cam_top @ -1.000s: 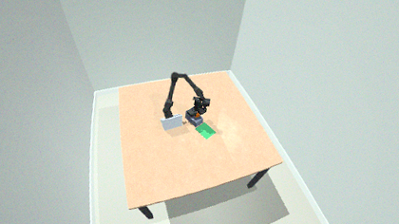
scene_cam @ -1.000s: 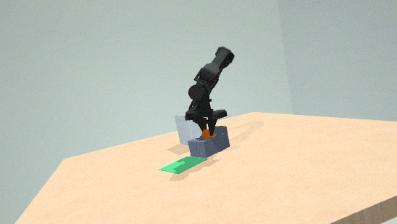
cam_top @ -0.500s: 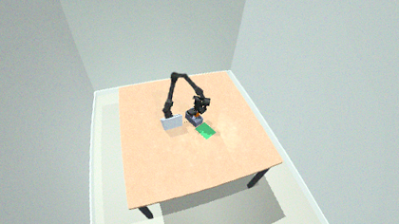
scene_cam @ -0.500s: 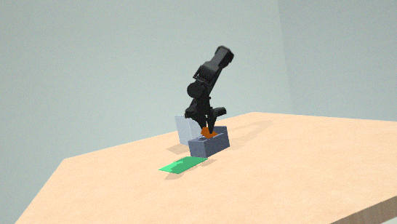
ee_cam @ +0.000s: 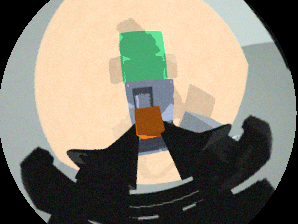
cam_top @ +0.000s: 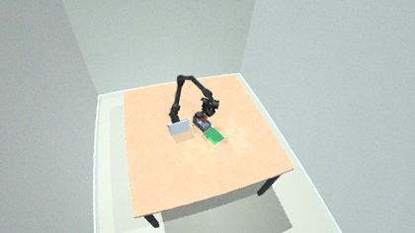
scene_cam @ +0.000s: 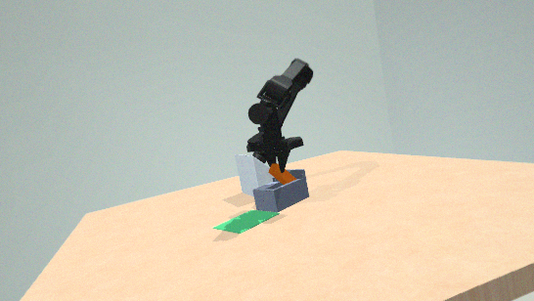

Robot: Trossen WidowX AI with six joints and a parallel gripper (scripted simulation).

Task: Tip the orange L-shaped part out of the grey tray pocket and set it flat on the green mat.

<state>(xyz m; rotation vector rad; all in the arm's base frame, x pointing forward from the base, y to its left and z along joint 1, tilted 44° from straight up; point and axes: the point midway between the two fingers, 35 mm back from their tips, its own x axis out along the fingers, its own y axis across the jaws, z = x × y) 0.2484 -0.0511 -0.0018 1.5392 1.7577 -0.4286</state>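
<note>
Right now my gripper tip is 14 cm to the left of the green mat, 11 cm above it and 3 cm short of it. Also, from my gripper tip: orange L-shaped part 3 cm to the left, 3 cm below, 2 cm behind.
</note>
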